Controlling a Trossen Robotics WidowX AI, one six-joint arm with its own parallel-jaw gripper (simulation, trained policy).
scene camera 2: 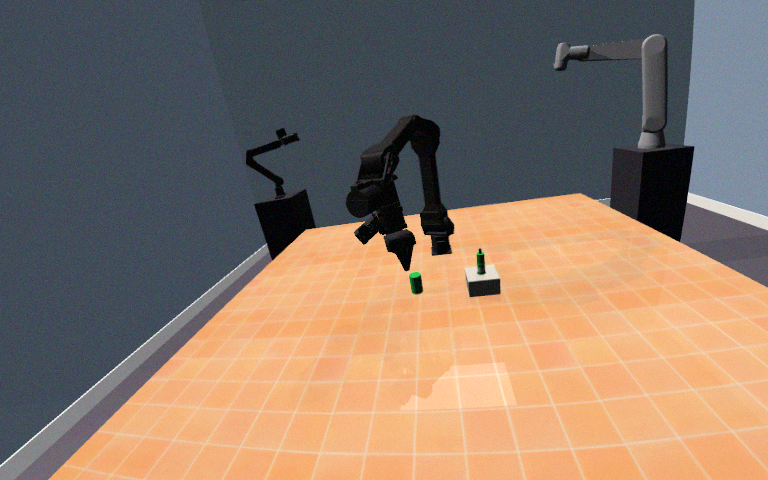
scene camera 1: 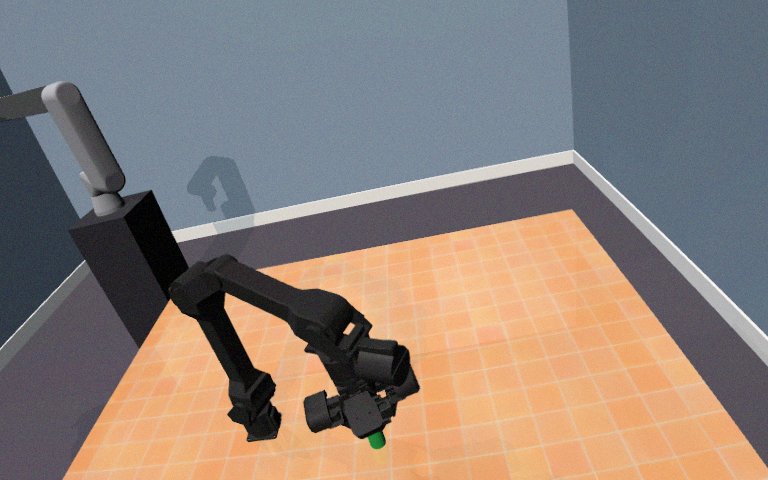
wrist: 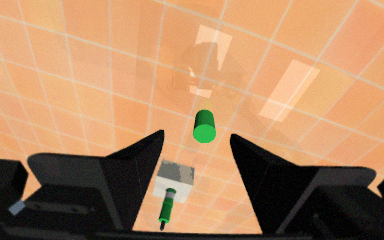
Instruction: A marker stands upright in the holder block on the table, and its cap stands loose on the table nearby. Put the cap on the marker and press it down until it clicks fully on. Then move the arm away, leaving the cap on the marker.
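Note:
What I see here is my gripper (scene camera 1: 375,421), the same gripper (scene camera 2: 405,265) that shows again as my gripper (wrist: 197,135).

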